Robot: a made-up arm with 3 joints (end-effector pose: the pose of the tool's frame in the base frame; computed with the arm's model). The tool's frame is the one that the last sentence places. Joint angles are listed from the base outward.
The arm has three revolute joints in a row. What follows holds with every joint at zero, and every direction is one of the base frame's.
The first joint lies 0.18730 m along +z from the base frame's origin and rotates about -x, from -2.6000 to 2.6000 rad.
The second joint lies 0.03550 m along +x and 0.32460 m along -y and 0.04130 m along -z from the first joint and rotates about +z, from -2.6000 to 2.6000 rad.
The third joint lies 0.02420 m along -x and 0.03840 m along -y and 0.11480 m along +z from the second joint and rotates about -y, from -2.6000 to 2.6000 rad.
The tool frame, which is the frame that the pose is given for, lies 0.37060 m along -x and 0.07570 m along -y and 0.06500 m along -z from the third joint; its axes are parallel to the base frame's.
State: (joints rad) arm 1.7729 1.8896 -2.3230
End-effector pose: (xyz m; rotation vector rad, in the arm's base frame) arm 0.0869 0.4040 0.2234 1.6244 -1.4722 0.5308
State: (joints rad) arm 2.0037 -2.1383 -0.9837
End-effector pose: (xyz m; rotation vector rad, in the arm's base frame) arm 0.0917 0.3242 0.0640 -0.3136 -1.2374 -1.4221
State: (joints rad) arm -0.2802 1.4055 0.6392
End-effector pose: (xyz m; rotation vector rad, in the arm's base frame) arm 0.1015 -0.5429 -0.1768 0.6761 -0.7228 1.2843
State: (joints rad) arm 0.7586 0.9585 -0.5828
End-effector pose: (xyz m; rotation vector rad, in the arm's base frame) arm -0.0834 -0.3491 0.8256 -0.9601 0.8781 0.6928
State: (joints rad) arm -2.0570 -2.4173 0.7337
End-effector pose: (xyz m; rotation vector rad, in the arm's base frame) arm 0.1516 0.2296 0.2300 0.2714 1.6805 -1.3781
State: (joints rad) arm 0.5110 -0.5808 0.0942
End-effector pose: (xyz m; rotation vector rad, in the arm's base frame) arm -0.3507 -0.1938 0.2661 -0.5234 -0.2380 -0.5448
